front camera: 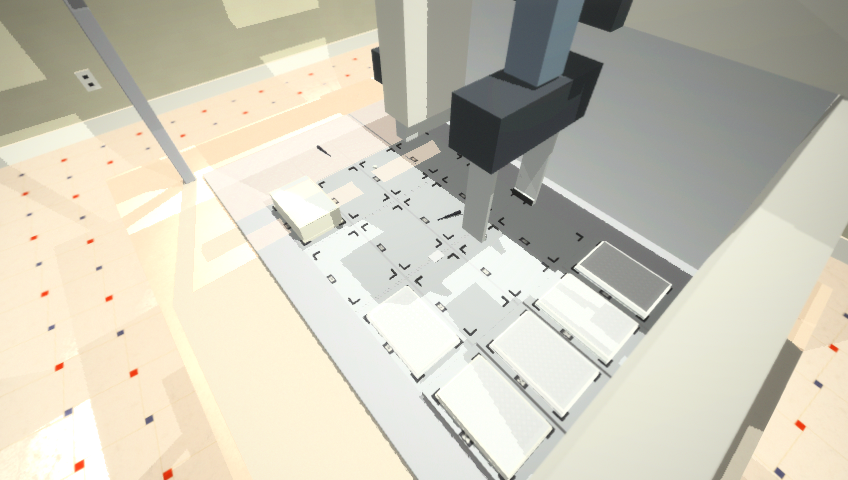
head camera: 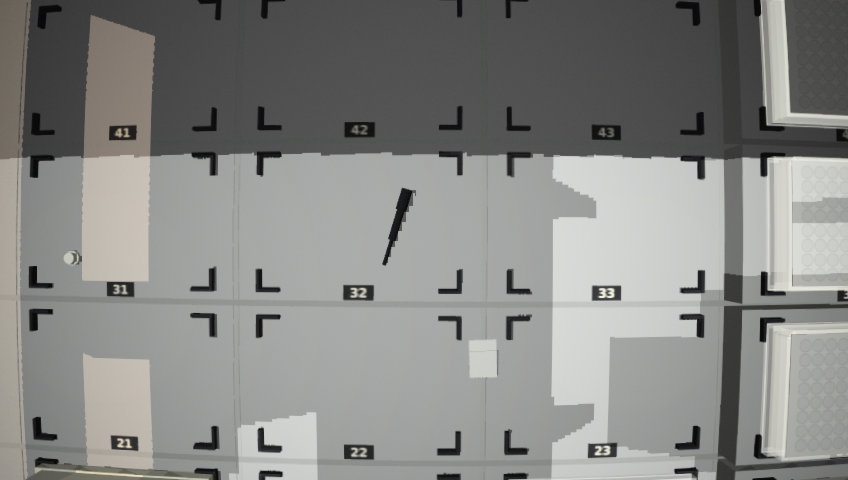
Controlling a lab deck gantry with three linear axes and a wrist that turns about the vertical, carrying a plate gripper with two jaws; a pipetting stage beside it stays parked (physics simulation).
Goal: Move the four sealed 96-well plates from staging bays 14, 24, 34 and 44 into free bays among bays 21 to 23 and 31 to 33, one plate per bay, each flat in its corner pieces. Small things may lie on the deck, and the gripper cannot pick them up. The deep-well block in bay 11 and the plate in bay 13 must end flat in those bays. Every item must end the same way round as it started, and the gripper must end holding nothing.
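Frame: origin at the robot's base, x left, y back, z up, level; centimetres.
Where they show: gripper, fingertip midpoint: (front camera: 499,215); robot's base, origin of the base link: (front camera: 274,207).
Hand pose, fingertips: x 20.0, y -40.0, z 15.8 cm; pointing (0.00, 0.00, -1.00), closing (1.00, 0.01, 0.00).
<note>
Each offset is from my fingertips to the top centre of the thing. "spot": to the spot under its first point.
Four sealed plates lie flat in the staging bays: bay 14 {spot: dx -16.2, dy -16.2, dz -12.9 cm} (front camera: 493,416), bay 24 {spot: dx -5.9, dy -16.3, dz -12.9 cm} (front camera: 544,364) (head camera: 824,392), bay 34 {spot: dx +4.6, dy -16.1, dz -12.9 cm} (front camera: 586,318) (head camera: 824,243) and bay 44 {spot: dx +15.4, dy -16.1, dz -12.9 cm} (front camera: 623,279) (head camera: 824,59). The deep-well block {dx -15.7, dy +33.6, dz -11.6 cm} (front camera: 304,208) sits in bay 11; its edge shows at bottom left of the head view. The bay 13 plate {dx -15.7, dy +0.8, dz -14.4 cm} (front camera: 413,333) lies in its corners. My gripper (front camera: 502,217) is open and empty, its jaws apart above the deck's middle-back; it does not show in the head view. No plate shows in bays 21 to 23 or 31 to 33.
A black pen-like thing {dx +5.4, dy +14.8, dz -15.0 cm} (front camera: 449,215) (head camera: 397,226) lies in bay 32. A small pale block {dx -3.2, dy +9.1, dz -15.7 cm} (front camera: 436,255) (head camera: 482,358) lies between bays 22 and 23. A small pale cap {dx +3.2, dy +37.1, dz -15.4 cm} (head camera: 72,258) is in bay 31. Another dark thin thing {dx -2.6, dy +49.7, dz -15.0 cm} (front camera: 323,150) lies beyond bay 11. The pipetting stage (front camera: 416,65) stands behind.
</note>
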